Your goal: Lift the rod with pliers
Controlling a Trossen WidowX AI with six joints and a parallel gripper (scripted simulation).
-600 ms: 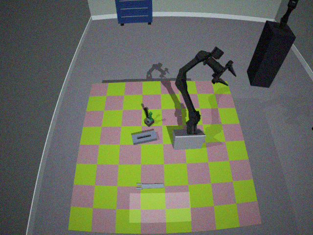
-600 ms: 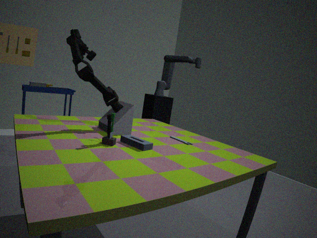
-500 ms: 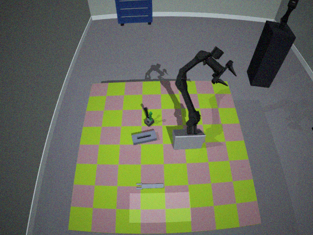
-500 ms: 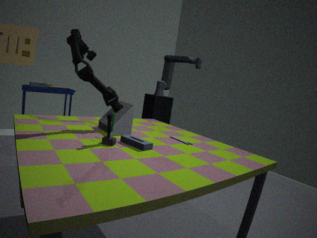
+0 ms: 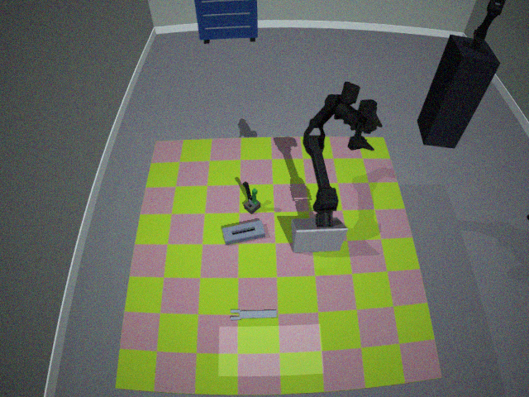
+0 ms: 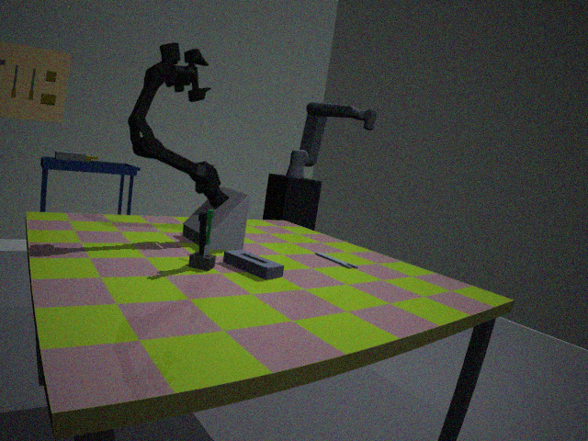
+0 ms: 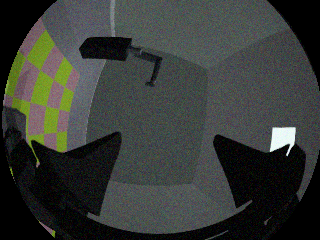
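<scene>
My gripper tip is now 44 cm short of the small dark holster, 9 cm to the left of it and 59 cm above it. Round my gripper tip: thin flat grey tool 40 cm ahead, 43 cm to the left, 60 cm below; grey channel block 46 cm ahead, 6 cm to the left, 58 cm below.
</scene>
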